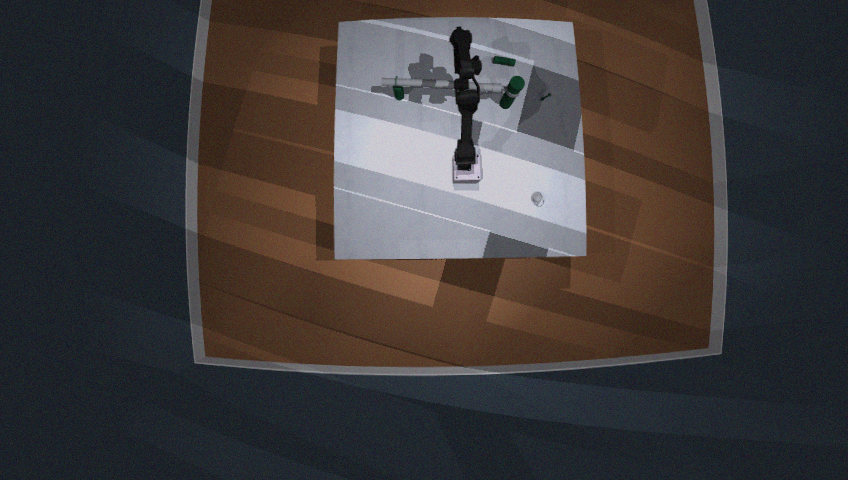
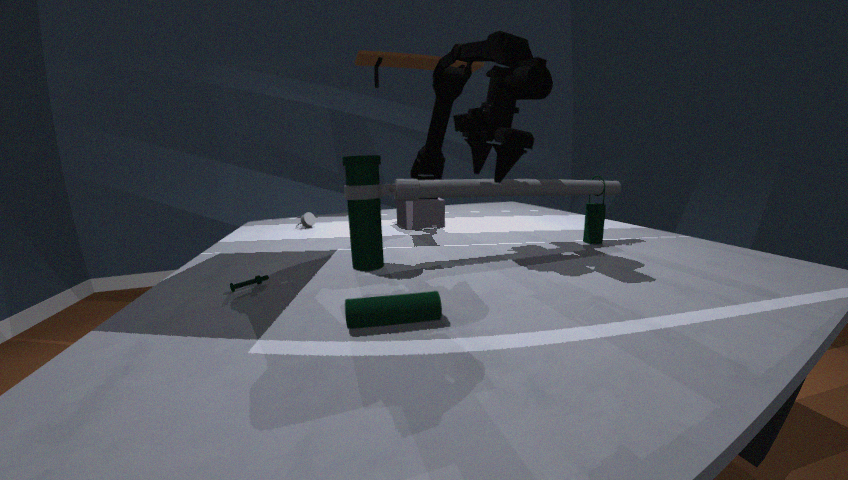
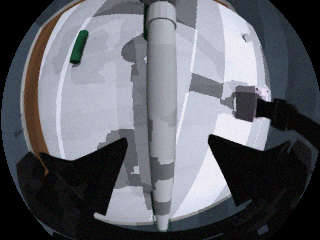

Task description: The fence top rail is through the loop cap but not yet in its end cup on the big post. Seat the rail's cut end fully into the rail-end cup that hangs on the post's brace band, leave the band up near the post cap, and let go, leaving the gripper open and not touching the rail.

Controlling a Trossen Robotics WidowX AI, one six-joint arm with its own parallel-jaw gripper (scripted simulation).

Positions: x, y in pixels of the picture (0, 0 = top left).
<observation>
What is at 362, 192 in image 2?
A brace band.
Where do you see a big post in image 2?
364, 216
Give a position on a top rail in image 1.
412, 82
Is my gripper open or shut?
Open.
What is my gripper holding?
Nothing.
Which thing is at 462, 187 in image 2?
A top rail.
</observation>
